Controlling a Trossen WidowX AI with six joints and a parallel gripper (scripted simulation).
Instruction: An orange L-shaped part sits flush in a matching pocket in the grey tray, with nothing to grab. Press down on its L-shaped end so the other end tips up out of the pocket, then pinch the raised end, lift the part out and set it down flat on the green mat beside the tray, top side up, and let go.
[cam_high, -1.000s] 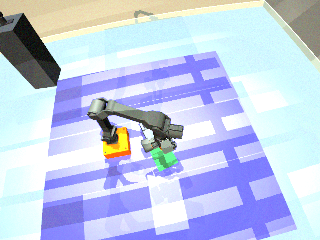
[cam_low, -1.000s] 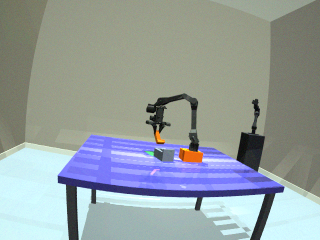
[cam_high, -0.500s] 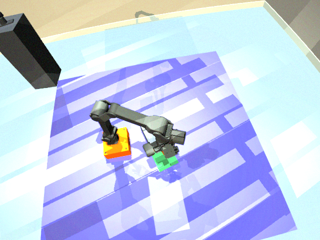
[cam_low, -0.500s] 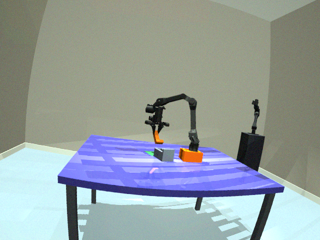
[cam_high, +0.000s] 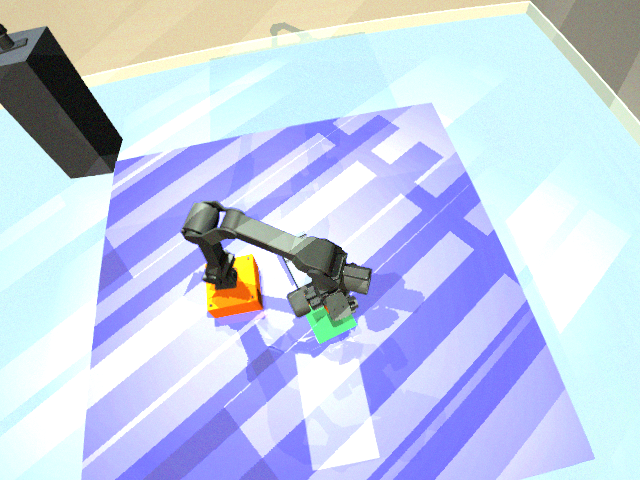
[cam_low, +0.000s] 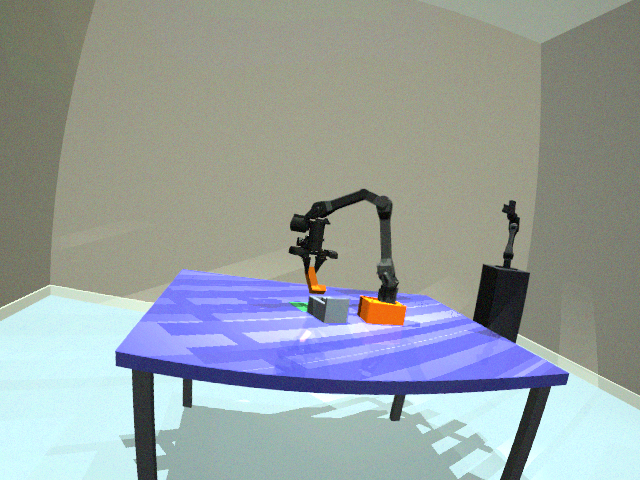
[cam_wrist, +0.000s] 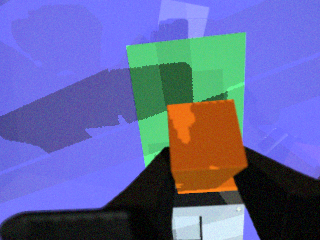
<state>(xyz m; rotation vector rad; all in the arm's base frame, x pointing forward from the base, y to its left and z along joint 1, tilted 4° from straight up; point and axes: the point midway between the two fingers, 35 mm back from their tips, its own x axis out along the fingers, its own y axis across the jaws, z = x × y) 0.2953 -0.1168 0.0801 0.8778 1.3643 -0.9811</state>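
My gripper tip is now 140 mm above the green mat, 20 mm to the right of it and 10 mm past it. From my gripper tip the other things lie so: orange L-shaped part (30 mm below, 20 mm to the left, 20 mm behind).
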